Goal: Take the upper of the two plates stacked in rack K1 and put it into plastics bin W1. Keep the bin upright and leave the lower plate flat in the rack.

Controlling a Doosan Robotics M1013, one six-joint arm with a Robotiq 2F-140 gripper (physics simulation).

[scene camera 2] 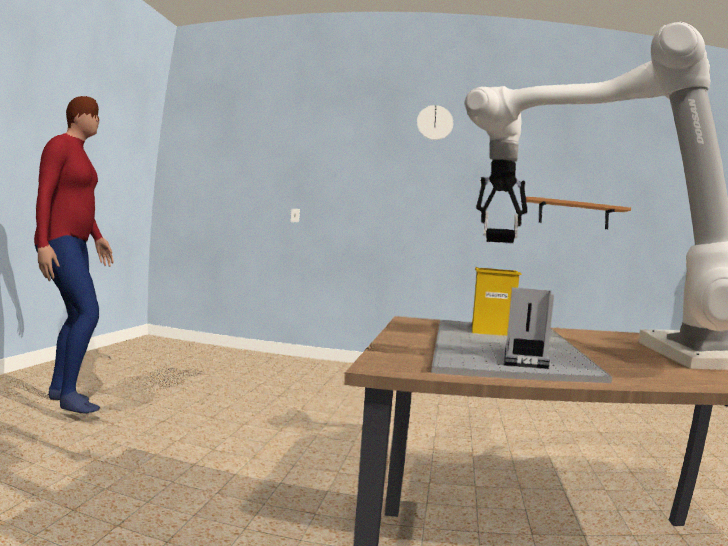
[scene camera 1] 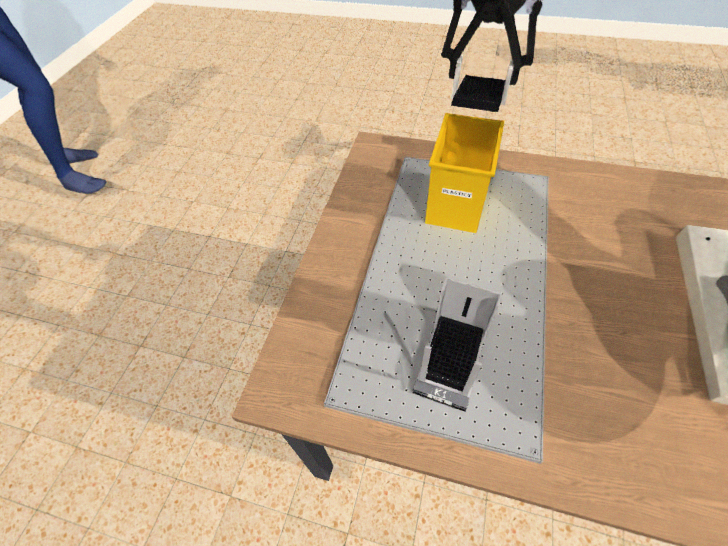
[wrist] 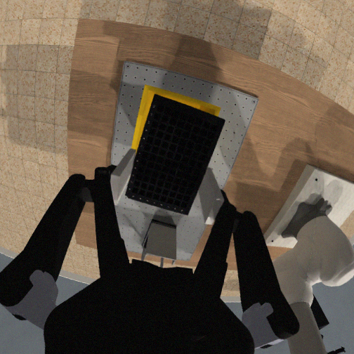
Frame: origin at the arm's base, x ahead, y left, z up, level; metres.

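Seen in the pictures: gripper, fingertip midpoint: (scene camera 2: 500, 236) (scene camera 1: 478, 98); arm's base at its link origin: (scene camera 2: 705, 344).
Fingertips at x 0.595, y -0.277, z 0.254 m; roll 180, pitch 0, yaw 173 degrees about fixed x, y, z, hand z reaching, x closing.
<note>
Offsets run from my fingertips to a thing's top centre. Level surfaces: height alone.
My gripper (scene camera 1: 481, 82) (scene camera 2: 501, 228) (wrist: 168, 168) is shut on the upper plate @(dy -0.015, dx -0.003, dz +0.022 m) (scene camera 1: 480, 92) (scene camera 2: 500, 235) (wrist: 176, 152), a black well plate, held by its two long sides above bin W1. The yellow plastics bin W1 @(dy +0.001, dx +0.003, dz -0.099 m) (scene camera 1: 455, 202) (scene camera 2: 491, 311) (wrist: 141, 120) stands upright on the grey board. In the wrist view the plate covers most of the bin. The lower plate @(dy +0.413, dx +0.006, dz -0.244 m) (scene camera 1: 454, 352) (scene camera 2: 528, 346), also black, lies flat in rack K1 (scene camera 1: 442, 392) (scene camera 2: 531, 293) (wrist: 162, 239). The lower plate cannot be made out in the wrist view.
The perforated board @(dz -0.277 m) (scene camera 1: 382, 276) (scene camera 2: 452, 358) (wrist: 127, 75) lies on the wooden table @(dz -0.291 m) (scene camera 1: 294, 352) (scene camera 2: 405, 346) (wrist: 95, 90). The arm's base plate (scene camera 1: 699, 305) (scene camera 2: 664, 346) (wrist: 310, 180) is at the table's right. A person (scene camera 1: 41, 105) (scene camera 2: 67, 193) stands at the left, away from the table.
</note>
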